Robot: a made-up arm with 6 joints. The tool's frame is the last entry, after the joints.
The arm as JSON. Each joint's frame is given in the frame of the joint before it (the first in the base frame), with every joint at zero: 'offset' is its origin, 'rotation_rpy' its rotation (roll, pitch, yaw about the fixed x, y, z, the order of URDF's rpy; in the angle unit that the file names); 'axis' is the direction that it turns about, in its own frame. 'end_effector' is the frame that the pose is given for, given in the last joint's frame.
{
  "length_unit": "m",
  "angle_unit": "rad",
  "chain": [
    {
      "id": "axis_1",
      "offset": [
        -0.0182,
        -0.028,
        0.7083
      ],
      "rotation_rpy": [
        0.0,
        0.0,
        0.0
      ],
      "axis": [
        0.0,
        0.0,
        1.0
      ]
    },
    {
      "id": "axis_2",
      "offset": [
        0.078,
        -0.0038,
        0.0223
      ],
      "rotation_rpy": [
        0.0,
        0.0,
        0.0
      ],
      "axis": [
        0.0,
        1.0,
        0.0
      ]
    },
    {
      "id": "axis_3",
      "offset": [
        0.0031,
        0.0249,
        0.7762
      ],
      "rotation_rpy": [
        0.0,
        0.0,
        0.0
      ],
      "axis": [
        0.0,
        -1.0,
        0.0
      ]
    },
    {
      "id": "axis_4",
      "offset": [
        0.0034,
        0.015,
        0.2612
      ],
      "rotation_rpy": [
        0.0,
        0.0,
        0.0
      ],
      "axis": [
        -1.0,
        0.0,
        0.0
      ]
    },
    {
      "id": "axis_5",
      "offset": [
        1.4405,
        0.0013,
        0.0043
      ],
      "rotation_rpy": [
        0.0,
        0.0,
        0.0
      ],
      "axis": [
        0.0,
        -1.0,
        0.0
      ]
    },
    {
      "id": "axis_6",
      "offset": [
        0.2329,
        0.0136,
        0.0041
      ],
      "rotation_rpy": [
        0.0,
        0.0,
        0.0
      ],
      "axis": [
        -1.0,
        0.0,
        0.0
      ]
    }
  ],
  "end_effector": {
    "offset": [
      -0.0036,
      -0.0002,
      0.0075
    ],
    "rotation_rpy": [
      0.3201,
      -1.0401,
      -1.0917
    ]
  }
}
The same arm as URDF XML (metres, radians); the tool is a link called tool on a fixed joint. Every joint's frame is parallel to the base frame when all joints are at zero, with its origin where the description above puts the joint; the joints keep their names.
<robot name="arm">
<joint name="axis_1" type="continuous"><parent link="base"/><child link="link1"/><origin xyz="-0.0182 -0.028 0.7083" rpy="0 0 0"/><axis xyz="0 0 1"/></joint>
<joint name="axis_2" type="continuous"><parent link="link1"/><child link="link2"/><origin xyz="0.078 -0.0038 0.0223" rpy="0 0 0"/><axis xyz="0 1 0"/></joint>
<joint name="axis_3" type="continuous"><parent link="link2"/><child link="link3"/><origin xyz="0.0031 0.0249 0.7762" rpy="0 0 0"/><axis xyz="0 -1 0"/></joint>
<joint name="axis_4" type="continuous"><parent link="link3"/><child link="link4"/><origin xyz="0.0034 0.015 0.2612" rpy="0 0 0"/><axis xyz="-1 0 0"/></joint>
<joint name="axis_5" type="continuous"><parent link="link4"/><child link="link5"/><origin xyz="1.4405 0.0013 0.0043" rpy="0 0 0"/><axis xyz="0 -1 0"/></joint>
<joint name="axis_6" type="continuous"><parent link="link5"/><child link="link6"/><origin xyz="0.2329 0.0136 0.0041" rpy="0 0 0"/><axis xyz="-1 0 0"/></joint>
<joint name="tool_joint" type="fixed"><parent link="link6"/><child link="tool"/><origin xyz="-0.0036 -0.0002 0.0075" rpy="0.3201 -1.0401 -1.0917"/></joint>
<link name="base"/>
<link name="link1"/>
<link name="link2"/>
<link name="link3"/>
<link name="link4"/>
<link name="link5"/>
<link name="link6"/>
<link name="tool"/>
</robot>

